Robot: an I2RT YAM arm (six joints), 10 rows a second.
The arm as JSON. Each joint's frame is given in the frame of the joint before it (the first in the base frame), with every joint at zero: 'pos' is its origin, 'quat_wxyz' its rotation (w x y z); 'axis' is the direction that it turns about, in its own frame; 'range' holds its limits. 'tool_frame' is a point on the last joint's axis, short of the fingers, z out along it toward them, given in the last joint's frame.
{
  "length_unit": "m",
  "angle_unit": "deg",
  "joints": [
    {
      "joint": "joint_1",
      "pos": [
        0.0,
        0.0,
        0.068
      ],
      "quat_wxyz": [
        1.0,
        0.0,
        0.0,
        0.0
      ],
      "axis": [
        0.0,
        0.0,
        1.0
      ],
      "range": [
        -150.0,
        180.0
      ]
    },
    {
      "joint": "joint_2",
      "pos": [
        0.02,
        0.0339,
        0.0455
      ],
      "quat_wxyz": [
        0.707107,
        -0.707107,
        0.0,
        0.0
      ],
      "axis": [
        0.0,
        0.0,
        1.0
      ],
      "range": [
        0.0,
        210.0
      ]
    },
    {
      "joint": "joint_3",
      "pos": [
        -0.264,
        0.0,
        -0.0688
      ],
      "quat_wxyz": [
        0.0,
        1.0,
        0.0,
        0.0
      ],
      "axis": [
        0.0,
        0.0,
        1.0
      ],
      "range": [
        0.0,
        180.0
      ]
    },
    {
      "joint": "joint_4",
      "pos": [
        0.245,
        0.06,
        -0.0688
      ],
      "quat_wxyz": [
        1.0,
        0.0,
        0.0,
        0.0
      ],
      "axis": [
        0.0,
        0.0,
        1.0
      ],
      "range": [
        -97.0,
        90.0
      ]
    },
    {
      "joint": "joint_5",
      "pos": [
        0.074,
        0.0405,
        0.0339
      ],
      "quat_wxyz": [
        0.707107,
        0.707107,
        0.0,
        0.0
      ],
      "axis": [
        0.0,
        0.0,
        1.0
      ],
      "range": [
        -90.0,
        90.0
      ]
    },
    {
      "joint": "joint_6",
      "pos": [
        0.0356,
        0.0,
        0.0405
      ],
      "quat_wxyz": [
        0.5,
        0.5,
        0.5,
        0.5
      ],
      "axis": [
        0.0,
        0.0,
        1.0
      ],
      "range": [
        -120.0,
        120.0
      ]
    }
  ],
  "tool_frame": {
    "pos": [
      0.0,
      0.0,
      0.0
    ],
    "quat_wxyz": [
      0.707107,
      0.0,
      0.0,
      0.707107
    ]
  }
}
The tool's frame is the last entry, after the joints.
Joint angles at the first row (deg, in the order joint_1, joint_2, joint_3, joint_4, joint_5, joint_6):
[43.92 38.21 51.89 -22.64 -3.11 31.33]
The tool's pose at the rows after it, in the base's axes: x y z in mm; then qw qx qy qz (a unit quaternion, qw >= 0):
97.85, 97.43, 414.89, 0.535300, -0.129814, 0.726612, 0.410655
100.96, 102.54, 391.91, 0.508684, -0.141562, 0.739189, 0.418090
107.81, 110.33, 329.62, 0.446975, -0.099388, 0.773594, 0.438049
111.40, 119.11, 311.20, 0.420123, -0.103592, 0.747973, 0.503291
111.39, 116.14, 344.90, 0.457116, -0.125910, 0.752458, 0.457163
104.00, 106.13, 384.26, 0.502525, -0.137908, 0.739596, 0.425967
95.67, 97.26, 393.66, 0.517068, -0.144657, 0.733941, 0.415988
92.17, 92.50, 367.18, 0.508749, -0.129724, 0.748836, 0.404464
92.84, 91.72, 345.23, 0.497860, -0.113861, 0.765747, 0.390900
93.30, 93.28, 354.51, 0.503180, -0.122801, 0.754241, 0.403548
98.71, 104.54, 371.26, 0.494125, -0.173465, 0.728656, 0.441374
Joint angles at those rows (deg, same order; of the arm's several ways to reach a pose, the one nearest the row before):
[43.93 40.45 60.39 -25.09 -3.68 27.03]
[43.89 39.53 55.48 -23.63 -6.32 27.73]
[43.90 36.89 41.99 -17.73 -7.66 35.39]
[43.89 37.01 35.72 -7.04 -14.00 40.24]
[43.89 39.11 44.57 -15.07 -10.46 33.74]
[43.94 39.62 53.48 -21.50 -6.84 28.81]
[43.90 38.02 55.46 -24.33 -6.02 26.94]
[43.92 34.23 49.45 -24.17 -4.34 27.97]
[43.94 32.41 45.02 -24.08 -2.60 29.15]
[43.91 33.27 46.54 -22.96 -4.01 28.80]
[43.89 37.13 49.72 -19.74 -11.19 26.99]

